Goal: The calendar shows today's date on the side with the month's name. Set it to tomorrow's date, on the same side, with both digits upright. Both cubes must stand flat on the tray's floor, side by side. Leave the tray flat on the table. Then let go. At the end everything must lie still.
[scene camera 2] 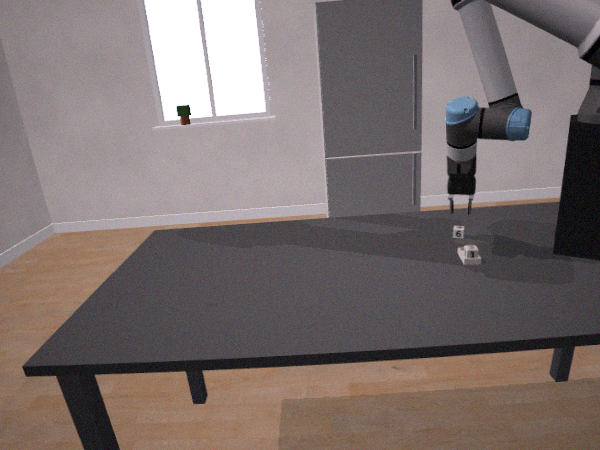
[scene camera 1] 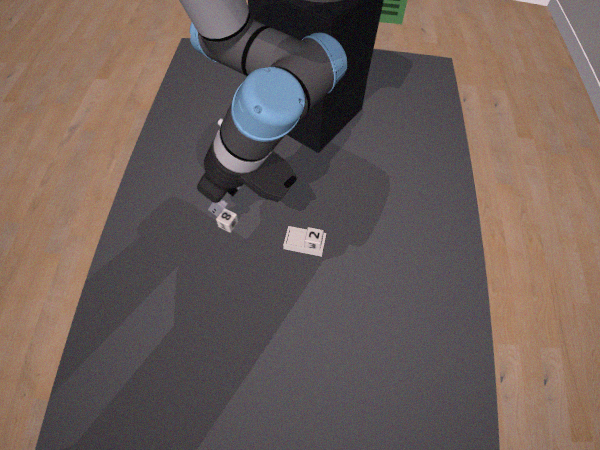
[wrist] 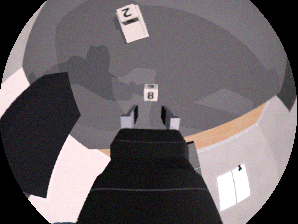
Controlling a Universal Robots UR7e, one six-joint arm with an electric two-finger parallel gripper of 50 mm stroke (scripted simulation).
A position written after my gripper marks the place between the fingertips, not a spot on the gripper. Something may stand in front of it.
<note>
In view: my gripper (scene camera 1: 221, 201).
My gripper also shows in the wrist view (wrist: 149, 111).
</note>
